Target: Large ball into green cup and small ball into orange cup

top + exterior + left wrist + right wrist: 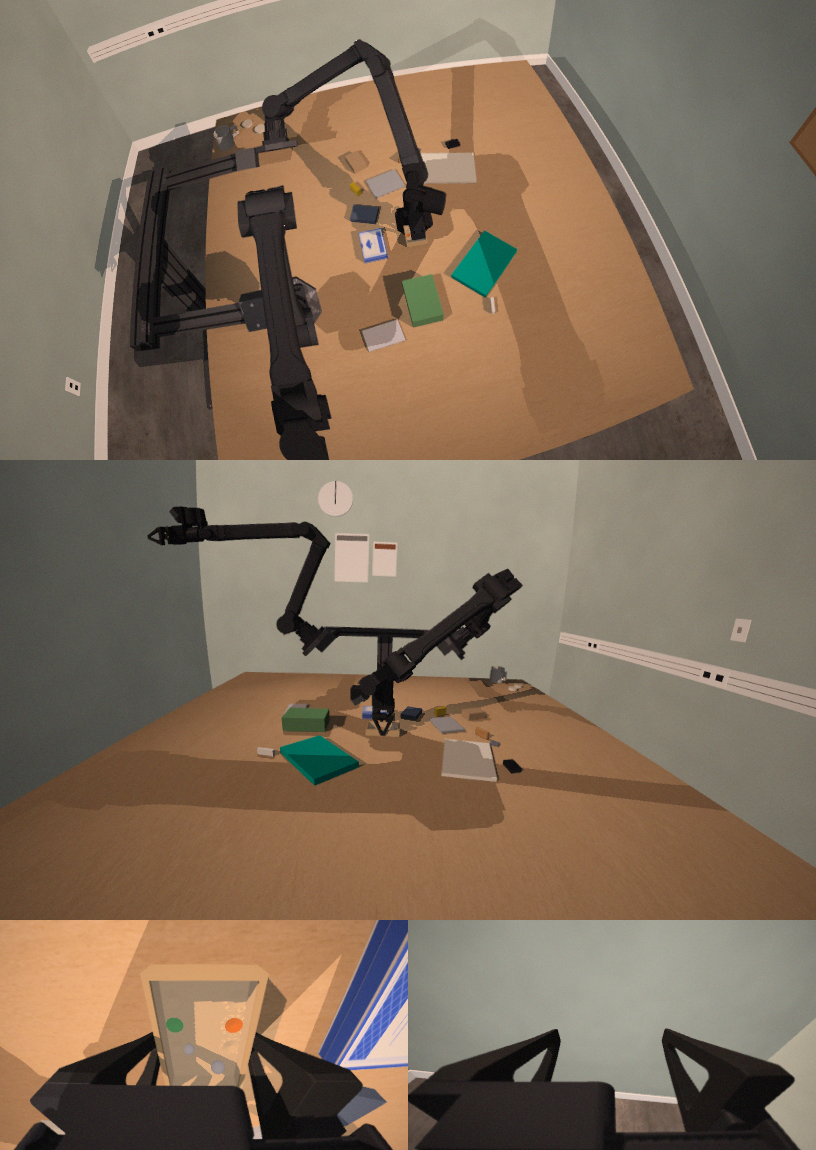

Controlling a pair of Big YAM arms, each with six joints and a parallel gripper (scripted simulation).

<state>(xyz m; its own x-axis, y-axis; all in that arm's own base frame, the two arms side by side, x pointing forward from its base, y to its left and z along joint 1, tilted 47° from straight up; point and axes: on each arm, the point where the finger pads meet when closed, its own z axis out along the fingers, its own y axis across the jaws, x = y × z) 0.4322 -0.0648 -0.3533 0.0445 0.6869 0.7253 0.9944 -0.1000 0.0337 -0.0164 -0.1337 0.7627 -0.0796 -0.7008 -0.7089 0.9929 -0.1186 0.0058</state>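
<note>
The covered wooden puzzle is 10 mm below my left hand. Round my left hand: grey pad (50 mm behind, 230 mm to the left, 10 mm below); then blue-and-white box (150 mm behind, 20 mm to the right); then navy block (150 mm behind, 110 mm to the left).
</note>
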